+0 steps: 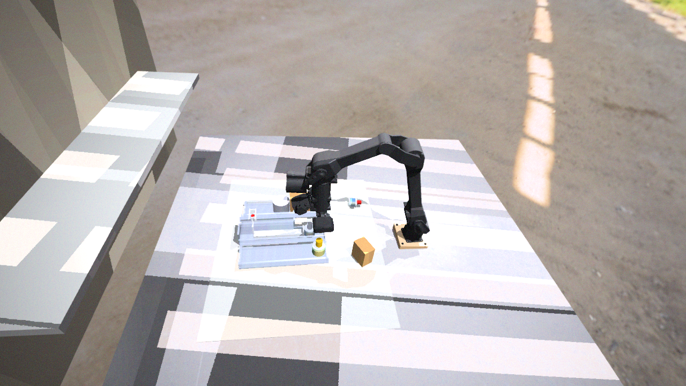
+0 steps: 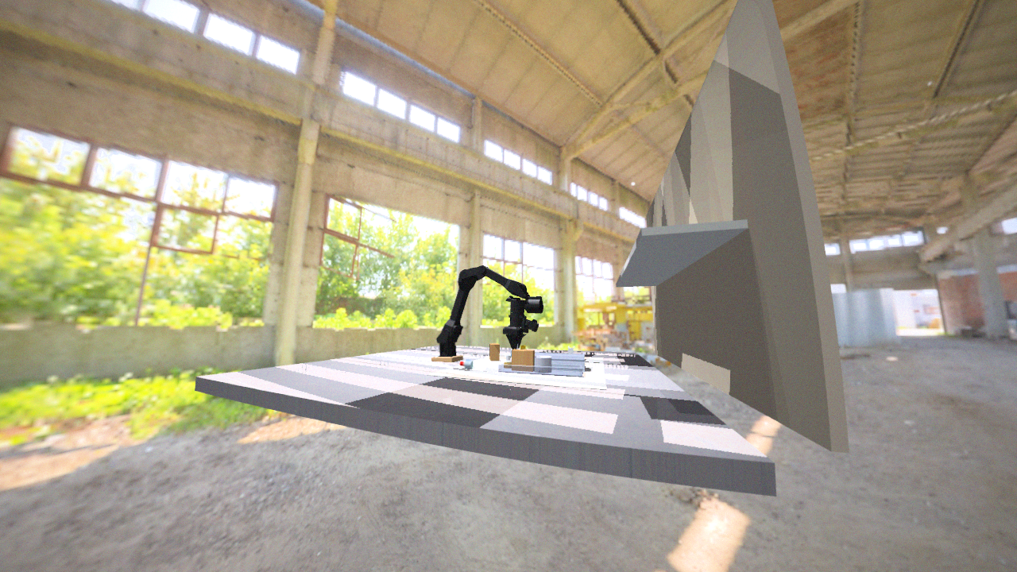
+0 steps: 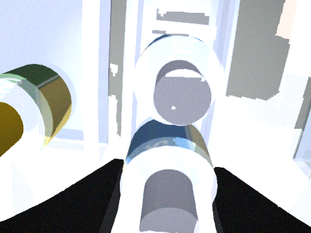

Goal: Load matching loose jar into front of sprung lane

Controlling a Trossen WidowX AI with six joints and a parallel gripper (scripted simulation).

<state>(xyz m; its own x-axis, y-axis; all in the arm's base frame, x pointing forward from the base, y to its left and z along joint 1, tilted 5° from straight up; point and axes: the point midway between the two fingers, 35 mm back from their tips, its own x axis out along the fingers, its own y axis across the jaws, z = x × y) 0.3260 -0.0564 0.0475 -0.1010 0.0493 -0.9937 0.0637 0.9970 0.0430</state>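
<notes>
Now: the jar 13 cm to the right of my gripper tip and 2 cm below it. The rest, counted from my gripper tip: grey cylinder: 14 cm to the right, 12 cm ahead, 2 cm below; tan box: 13 cm to the right, 5 cm ahead, 1 cm below; slanted shelf: 52 cm ahead, 32 cm above, 3 cm to the right.
</notes>
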